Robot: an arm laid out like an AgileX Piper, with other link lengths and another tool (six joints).
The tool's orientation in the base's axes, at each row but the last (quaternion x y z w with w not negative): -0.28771, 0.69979, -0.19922, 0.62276; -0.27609, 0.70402, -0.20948, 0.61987; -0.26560, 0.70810, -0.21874, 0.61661; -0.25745, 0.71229, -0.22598, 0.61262; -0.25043, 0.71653, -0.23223, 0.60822; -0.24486, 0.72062, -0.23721, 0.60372; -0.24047, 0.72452, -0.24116, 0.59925; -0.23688, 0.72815, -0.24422, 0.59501; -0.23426, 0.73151, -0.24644, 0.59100
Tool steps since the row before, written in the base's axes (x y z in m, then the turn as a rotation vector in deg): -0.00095, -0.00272, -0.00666, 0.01, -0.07, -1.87; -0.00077, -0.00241, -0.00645, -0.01, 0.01, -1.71; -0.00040, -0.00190, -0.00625, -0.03, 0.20, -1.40; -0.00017, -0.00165, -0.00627, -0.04, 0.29, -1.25; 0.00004, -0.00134, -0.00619, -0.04, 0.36, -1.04; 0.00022, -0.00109, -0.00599, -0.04, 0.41, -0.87; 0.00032, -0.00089, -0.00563, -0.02, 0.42, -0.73; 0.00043, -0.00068, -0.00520, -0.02, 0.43, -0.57; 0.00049, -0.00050, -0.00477, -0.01, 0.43, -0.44
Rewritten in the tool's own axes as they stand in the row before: 0.00687, 0.00234, -0.00019, 1.46, 1.14, 0.28; 0.00651, 0.00238, 0.00005, 1.29, 1.10, 0.24; 0.00600, 0.00258, 0.00047, 0.93, 1.05, 0.18; 0.00582, 0.00275, 0.00077, 0.76, 1.02, 0.14; 0.00553, 0.00292, 0.00102, 0.56, 0.94, 0.11; 0.00518, 0.00297, 0.00122, 0.40, 0.87, 0.08; 0.00475, 0.00289, 0.00130, 0.28, 0.79, 0.08; 0.00426, 0.00277, 0.00137, 0.16, 0.69, 0.05; 0.00380, 0.00263, 0.00138, 0.06, 0.61, 0.03
